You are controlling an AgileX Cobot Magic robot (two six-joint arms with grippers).
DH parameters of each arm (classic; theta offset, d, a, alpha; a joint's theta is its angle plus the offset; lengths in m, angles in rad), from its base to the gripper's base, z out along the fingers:
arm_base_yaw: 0 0.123 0 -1.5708
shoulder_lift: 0.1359 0 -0.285 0
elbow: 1.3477 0 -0.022 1.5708
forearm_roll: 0 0.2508 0 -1.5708
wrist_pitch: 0 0 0.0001 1.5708
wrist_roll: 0 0.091 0 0
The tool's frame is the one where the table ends.
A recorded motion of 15 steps. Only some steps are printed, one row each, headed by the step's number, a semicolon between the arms.
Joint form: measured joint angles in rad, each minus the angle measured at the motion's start. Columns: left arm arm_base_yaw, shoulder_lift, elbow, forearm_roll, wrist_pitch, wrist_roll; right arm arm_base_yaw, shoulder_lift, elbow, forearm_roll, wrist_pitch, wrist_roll.
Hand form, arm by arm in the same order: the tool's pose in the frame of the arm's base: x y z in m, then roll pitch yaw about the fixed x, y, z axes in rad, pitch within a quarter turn. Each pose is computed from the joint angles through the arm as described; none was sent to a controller.
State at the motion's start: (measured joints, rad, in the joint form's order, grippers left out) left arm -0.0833 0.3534 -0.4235 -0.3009 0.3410 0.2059; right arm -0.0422 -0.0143 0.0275 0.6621 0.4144 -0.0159
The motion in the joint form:
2: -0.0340 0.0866 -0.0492 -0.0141 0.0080 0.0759; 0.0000 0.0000 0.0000 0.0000 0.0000 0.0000
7: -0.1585 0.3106 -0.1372 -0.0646 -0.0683 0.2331; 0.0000 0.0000 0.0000 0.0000 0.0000 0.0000
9: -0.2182 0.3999 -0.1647 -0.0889 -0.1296 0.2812; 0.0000 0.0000 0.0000 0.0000 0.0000 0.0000
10: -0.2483 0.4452 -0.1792 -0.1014 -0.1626 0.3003; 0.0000 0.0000 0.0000 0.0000 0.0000 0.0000
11: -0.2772 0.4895 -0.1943 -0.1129 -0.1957 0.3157; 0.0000 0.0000 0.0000 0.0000 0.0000 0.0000
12: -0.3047 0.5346 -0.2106 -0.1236 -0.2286 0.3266; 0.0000 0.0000 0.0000 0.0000 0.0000 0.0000
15: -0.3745 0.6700 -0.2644 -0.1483 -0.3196 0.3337; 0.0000 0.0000 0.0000 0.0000 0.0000 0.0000
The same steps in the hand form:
2: 0.0940 -0.0208 0.3108 -2.9656 1.3554 3.0957; 0.0517 0.0204 0.1753 1.9636 0.8624 2.0918
7: 0.1336 -0.0420 0.3210 2.9316 1.2943 2.5817; 0.0517 0.0204 0.1753 1.9636 0.8624 2.0918
9: 0.1501 -0.0543 0.3221 2.8545 1.2859 2.4587; 0.0517 0.0204 0.1753 1.9636 0.8624 2.0918
10: 0.1584 -0.0613 0.3223 2.8298 1.2842 2.4136; 0.0517 0.0204 0.1753 1.9636 0.8624 2.0918
11: 0.1665 -0.0685 0.3224 2.8105 1.2842 2.3766; 0.0517 0.0204 0.1753 1.9636 0.8624 2.0918
12: 0.1746 -0.0760 0.3222 2.8016 1.2851 2.3525; 0.0517 0.0204 0.1753 1.9636 0.8624 2.0918
15: 0.1990 -0.0990 0.3198 2.8316 1.2895 2.3523; 0.0517 0.0204 0.1753 1.9636 0.8624 2.0918

